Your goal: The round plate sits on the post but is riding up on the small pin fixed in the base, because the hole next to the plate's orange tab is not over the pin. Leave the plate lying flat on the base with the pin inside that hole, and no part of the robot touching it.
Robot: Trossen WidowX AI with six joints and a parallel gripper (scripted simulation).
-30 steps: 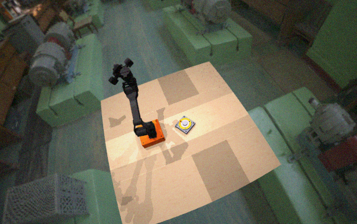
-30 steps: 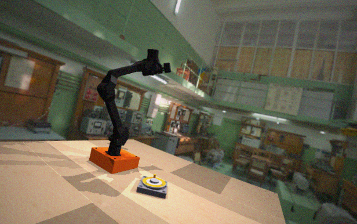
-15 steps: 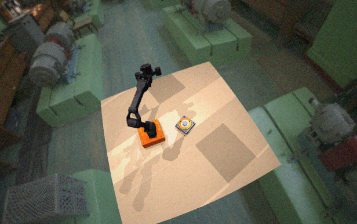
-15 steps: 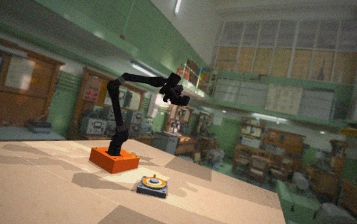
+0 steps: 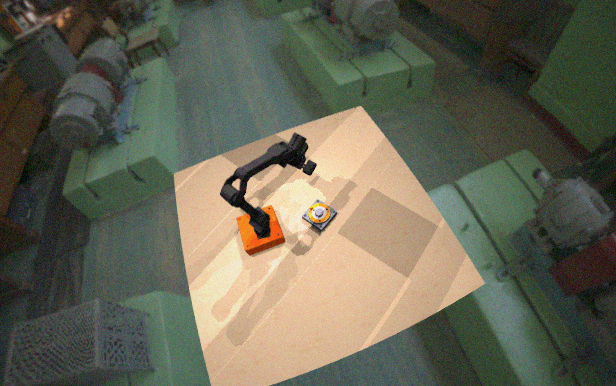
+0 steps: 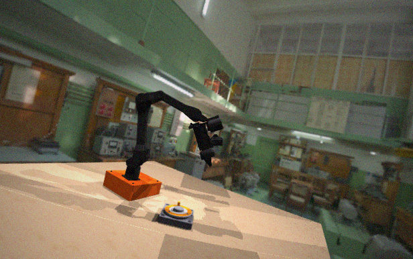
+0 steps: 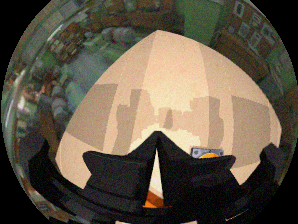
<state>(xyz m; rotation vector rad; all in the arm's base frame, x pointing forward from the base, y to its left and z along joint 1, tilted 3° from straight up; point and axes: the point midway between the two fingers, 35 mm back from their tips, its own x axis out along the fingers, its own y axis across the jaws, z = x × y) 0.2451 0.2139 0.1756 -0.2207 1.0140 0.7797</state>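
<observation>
My gripper tip is 20 mm short of the base, 190 mm to the left of it and 180 mm above it.
</observation>
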